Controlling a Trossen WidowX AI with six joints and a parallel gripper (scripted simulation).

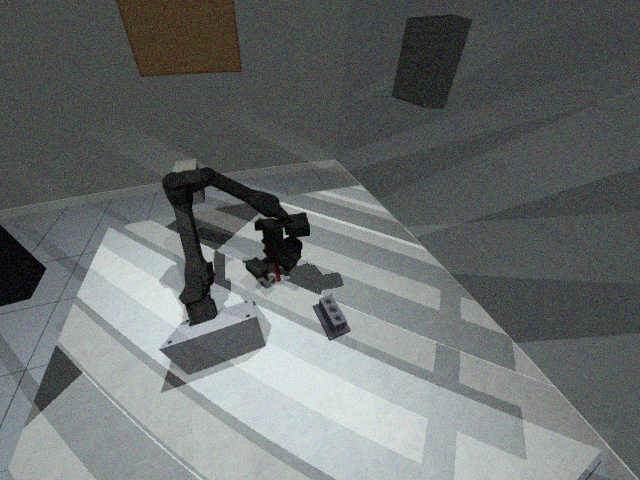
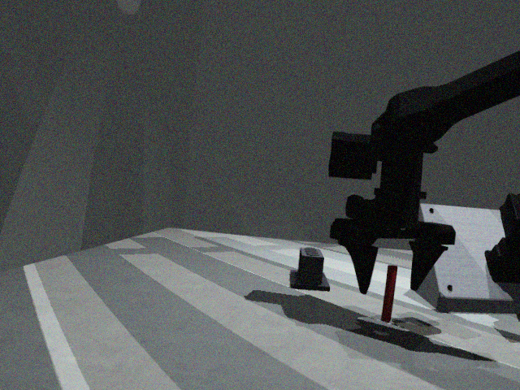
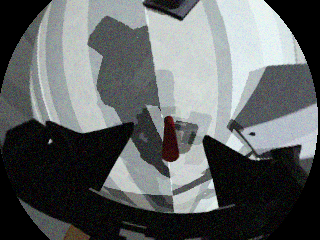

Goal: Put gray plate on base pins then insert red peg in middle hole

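Right now my gripper tip is right at the red peg. Round my gripper tip: base: 100 mm ahead, 200 mm to the right, 30 mm below; gray plate: 100 mm ahead, 200 mm to the right.
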